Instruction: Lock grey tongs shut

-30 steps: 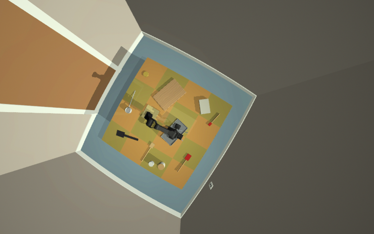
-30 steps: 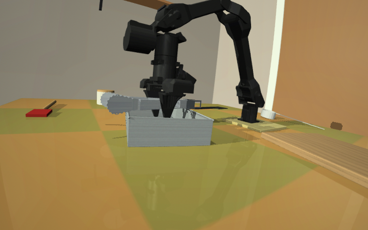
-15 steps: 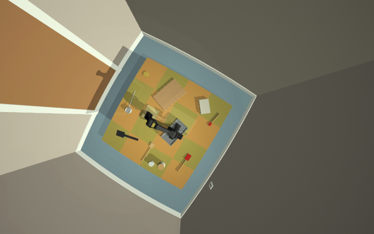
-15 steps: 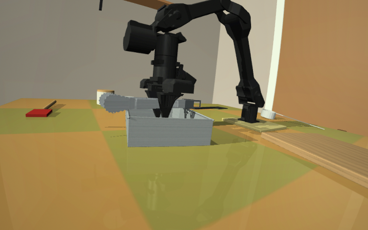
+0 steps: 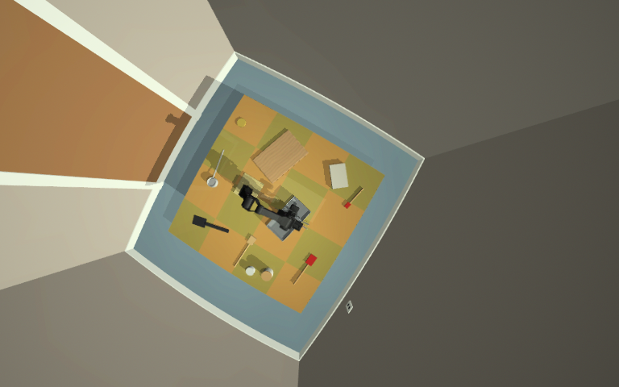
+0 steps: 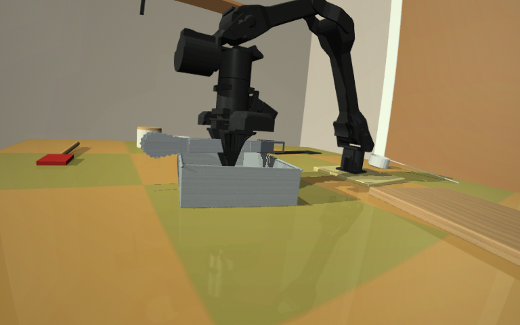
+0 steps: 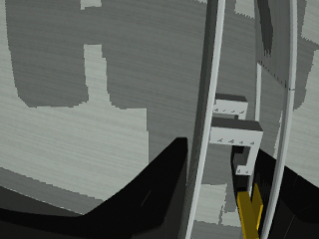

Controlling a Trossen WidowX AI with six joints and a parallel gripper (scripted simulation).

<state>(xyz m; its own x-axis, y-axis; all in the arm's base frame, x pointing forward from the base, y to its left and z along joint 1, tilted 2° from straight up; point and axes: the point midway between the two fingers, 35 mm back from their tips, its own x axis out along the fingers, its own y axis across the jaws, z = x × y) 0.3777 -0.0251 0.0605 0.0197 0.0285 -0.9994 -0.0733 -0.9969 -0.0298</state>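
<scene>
Right now the grey roasting tin is 3 cm to the right of my gripper tip. From my gripper tip the other things lie so: yellow lock piece: 1 cm to the left, 4 cm above; then red spatula: 27 cm ahead, 32 cm to the right, 2 cm below; then thin tong arm: 3 cm ahead, 1 cm to the right, 4 cm above.
</scene>
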